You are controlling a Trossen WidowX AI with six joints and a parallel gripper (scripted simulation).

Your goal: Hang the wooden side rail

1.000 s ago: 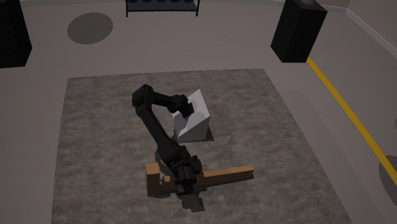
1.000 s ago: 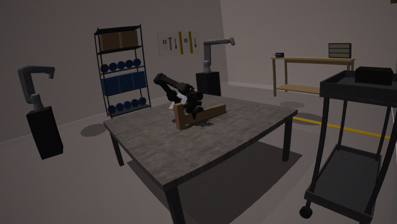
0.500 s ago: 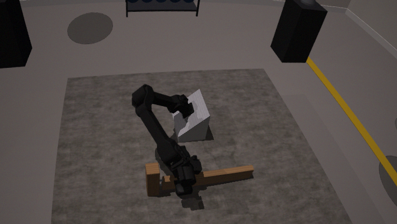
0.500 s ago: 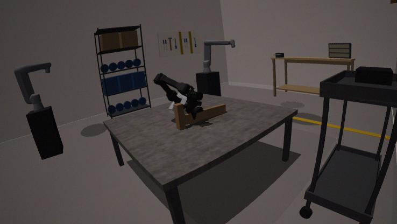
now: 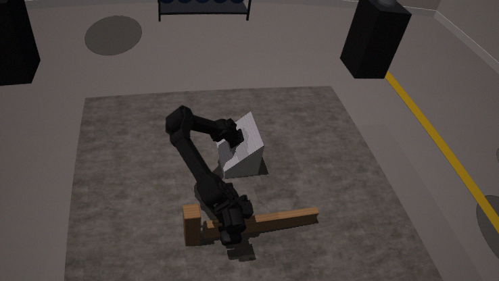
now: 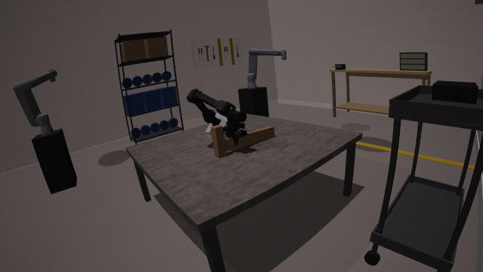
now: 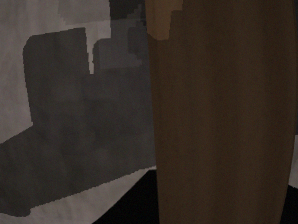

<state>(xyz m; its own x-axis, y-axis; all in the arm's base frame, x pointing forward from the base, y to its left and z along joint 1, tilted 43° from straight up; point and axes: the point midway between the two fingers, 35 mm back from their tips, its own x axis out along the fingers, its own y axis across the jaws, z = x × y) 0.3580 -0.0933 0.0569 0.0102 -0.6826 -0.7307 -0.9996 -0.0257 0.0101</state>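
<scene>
Right now the wooden headboard post is 11 cm to the right of my gripper tip and 4 cm above it.
</scene>
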